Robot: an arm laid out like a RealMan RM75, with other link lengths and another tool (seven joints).
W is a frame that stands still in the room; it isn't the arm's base.
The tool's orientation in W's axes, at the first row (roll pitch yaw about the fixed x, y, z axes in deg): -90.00 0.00 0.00
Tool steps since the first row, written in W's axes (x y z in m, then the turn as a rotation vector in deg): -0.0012 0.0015 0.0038 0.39 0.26 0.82; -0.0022 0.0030 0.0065 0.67 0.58 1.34; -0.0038 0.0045 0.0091 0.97 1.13 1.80; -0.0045 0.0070 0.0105 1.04 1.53 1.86
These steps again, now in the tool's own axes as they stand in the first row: -0.0012 -0.0038 0.0015 0.39 -0.82 0.26; -0.0022 -0.0065 0.0030 0.67 -1.34 0.58; -0.0038 -0.0091 0.0045 0.97 -1.80 1.13; -0.0045 -0.0105 0.0070 1.04 -1.86 1.53
